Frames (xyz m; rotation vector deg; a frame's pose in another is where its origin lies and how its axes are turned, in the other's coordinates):
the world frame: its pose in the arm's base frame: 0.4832 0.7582 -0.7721 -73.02 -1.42 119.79
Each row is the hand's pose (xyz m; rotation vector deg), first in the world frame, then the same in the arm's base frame.
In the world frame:
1: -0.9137 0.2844 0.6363 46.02 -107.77 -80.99
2: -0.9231 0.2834 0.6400 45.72 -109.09 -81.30
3: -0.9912 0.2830 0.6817 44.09 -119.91 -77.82
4: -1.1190 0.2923 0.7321 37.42 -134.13 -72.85
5: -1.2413 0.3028 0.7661 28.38 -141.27 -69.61
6: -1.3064 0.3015 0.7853 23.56 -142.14 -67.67
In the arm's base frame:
1: 0.0914 0.2344 0.1727 67.63 -33.92 55.12
2: 0.0917 0.2311 0.1823 68.75 -34.54 54.66
3: 0.0786 0.2069 0.2573 78.15 -37.16 55.44
4: 0.0707 0.1448 0.3799 89.74 -43.74 56.76
5: 0.0736 0.0797 0.4894 94.59 -51.20 58.86
6: 0.0780 0.0507 0.5506 94.53 -54.68 61.27

